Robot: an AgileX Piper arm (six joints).
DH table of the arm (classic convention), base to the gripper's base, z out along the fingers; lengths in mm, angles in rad. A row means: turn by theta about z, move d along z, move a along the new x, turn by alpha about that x. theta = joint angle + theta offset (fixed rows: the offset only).
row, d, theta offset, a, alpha
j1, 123, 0, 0, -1.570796
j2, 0, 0.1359, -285.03, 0
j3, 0, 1.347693, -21.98, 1.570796
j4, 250.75, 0, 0, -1.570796
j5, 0, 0, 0, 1.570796
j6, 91, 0, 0, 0
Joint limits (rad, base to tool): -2.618..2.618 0..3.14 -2.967..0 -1.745..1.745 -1.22..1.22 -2.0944..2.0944
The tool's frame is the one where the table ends.
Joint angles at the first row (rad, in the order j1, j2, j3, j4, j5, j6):
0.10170 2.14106 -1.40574 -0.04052 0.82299 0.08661
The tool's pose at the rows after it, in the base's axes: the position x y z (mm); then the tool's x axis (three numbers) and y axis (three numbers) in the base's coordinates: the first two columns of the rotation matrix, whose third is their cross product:
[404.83 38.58 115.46 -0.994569 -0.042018 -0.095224 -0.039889 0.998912 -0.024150]
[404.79 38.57 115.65 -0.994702 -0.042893 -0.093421 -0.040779 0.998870 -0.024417]
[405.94 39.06 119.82 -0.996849 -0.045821 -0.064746 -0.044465 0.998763 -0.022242]
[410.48 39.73 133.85 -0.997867 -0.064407 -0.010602 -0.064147 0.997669 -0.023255]
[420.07 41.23 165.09 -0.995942 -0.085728 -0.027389 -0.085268 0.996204 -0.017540]
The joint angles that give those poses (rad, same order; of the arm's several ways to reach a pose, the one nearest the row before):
0.10170 2.14107 -1.40577 -0.04052 0.82935 0.08661
0.10170 2.14105 -1.40670 -0.04052 0.83209 0.08567
0.10170 2.14440 -1.43333 -0.03346 0.88376 0.07689
0.10170 2.14963 -1.50742 -0.02798 1.00623 0.05223
0.10171 2.13158 -1.61009 -0.02008 1.10947 0.02478

